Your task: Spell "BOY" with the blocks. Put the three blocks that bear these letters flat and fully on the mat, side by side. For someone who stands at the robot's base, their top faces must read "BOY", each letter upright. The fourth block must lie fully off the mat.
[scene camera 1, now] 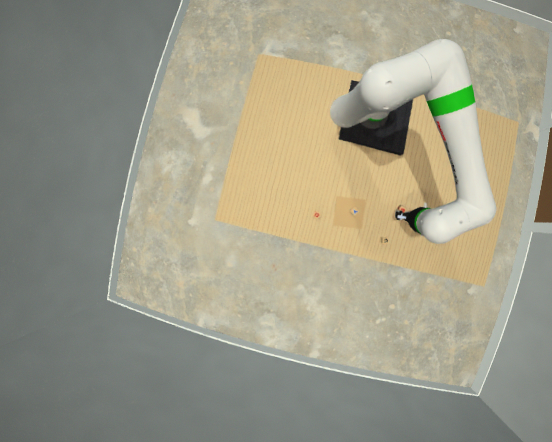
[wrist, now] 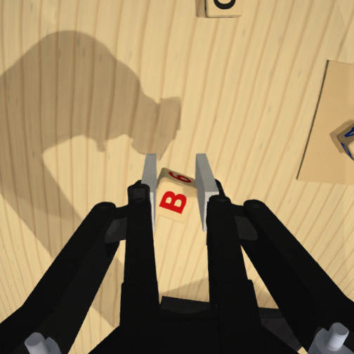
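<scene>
My gripper (scene camera 1: 401,212) (wrist: 175,169) is shut on the B block (scene camera 1: 402,209) (wrist: 174,201), holding it above the table, right of the mat in the scene view. The red B faces the wrist camera; a red 6 or 9 shows on an adjoining side. The mat (scene camera 1: 342,220) (wrist: 320,150) bears a block with blue marks (scene camera 1: 354,212) (wrist: 348,142), cut off by the wrist view's right edge. A block with red marks (scene camera 1: 316,215) lies off the mat to the left. A block with black marks (scene camera 1: 384,240) (wrist: 223,7) lies off the mat, partly visible in the wrist view.
The wooden table top (scene camera 1: 280,150) (wrist: 270,100) carries the robot's black base (scene camera 1: 372,140), behind the mat as seen in the scene view. The arm reaches around the right side. Its shadow falls on the table. The table's front edge runs beyond the block with black marks.
</scene>
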